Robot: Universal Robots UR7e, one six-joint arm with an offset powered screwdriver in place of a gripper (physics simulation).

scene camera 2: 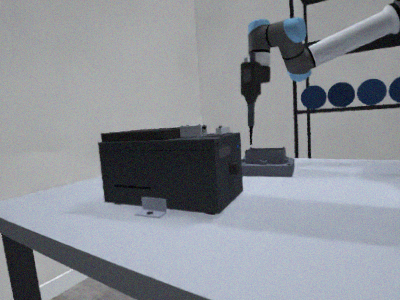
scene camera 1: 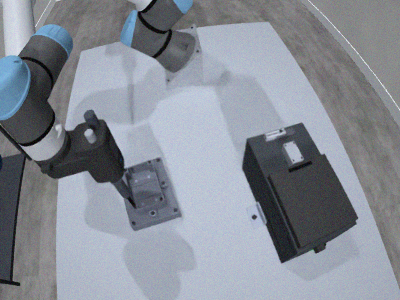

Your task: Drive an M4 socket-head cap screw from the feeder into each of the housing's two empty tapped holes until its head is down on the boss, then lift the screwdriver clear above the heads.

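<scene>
The grey housing lies on the white table, with a raised walled middle, corner holes in its base and small round bosses. My screwdriver points down. In scene camera 1 its tip overlaps the housing's lower left part; in scene camera 2 it ends slightly above the left end of the raised wall. Whether a screw sits on the bit is too small to tell, and I cannot tell which hole is under it. The black screw feeder stands apart from the housing, with a silver fitting on top.
A small white block sits on the feeder's top. A metal angle bracket is at the feeder's side. The arm's base stands at the table's far end. A dark rack with blue discs is behind the table.
</scene>
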